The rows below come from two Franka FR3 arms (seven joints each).
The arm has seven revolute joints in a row. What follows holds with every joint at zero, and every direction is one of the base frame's. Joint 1 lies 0.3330 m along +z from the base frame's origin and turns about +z. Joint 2 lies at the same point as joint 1 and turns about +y. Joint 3 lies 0.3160 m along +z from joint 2 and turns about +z. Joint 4 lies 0.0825 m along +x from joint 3 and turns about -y. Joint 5 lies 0.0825 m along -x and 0.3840 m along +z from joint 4 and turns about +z. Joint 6 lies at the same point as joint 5 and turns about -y. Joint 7 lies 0.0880 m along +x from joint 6 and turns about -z. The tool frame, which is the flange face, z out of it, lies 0.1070 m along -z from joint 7; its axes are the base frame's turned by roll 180.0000, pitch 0.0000 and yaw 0.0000 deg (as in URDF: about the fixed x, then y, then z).
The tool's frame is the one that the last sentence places.
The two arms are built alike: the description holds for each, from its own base.
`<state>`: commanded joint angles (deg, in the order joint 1, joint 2, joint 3, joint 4, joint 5, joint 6, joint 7); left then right.
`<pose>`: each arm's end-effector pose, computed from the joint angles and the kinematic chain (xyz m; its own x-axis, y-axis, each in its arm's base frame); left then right.
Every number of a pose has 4 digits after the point.
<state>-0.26 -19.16 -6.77 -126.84 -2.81 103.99 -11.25 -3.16 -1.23 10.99 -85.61 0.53 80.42 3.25</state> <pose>0.4422 -0.0625 0.5070 0.9933 0.0947 -0.0666 0.0946 -0.9955 -0.0051 0.5250 0.0746 0.6574 0.9943 0.0807 -0.0696 0.0808 -0.9967 -0.0012</pose>
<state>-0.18 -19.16 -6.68 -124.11 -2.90 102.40 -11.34 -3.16 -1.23 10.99 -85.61 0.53 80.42 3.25</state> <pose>0.4459 -0.0626 0.5273 0.9941 0.0972 -0.0476 0.0974 -0.9952 0.0014 0.5250 0.0746 0.6574 0.9943 0.0807 -0.0696 0.0808 -0.9967 -0.0012</pose>
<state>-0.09 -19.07 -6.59 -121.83 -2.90 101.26 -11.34 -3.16 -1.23 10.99 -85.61 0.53 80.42 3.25</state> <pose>0.4490 -0.0622 0.5439 0.9947 0.0984 -0.0299 0.0986 -0.9951 0.0061 0.5250 0.0746 0.6574 0.9943 0.0807 -0.0696 0.0808 -0.9967 -0.0012</pose>
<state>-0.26 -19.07 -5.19 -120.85 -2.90 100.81 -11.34 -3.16 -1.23 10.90 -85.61 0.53 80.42 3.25</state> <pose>0.4511 -0.0518 0.5518 0.9928 0.1175 -0.0217 0.1178 -0.9929 0.0160 0.5251 0.0738 0.6574 0.9944 0.0792 -0.0696 0.0793 -0.9969 -0.0012</pose>
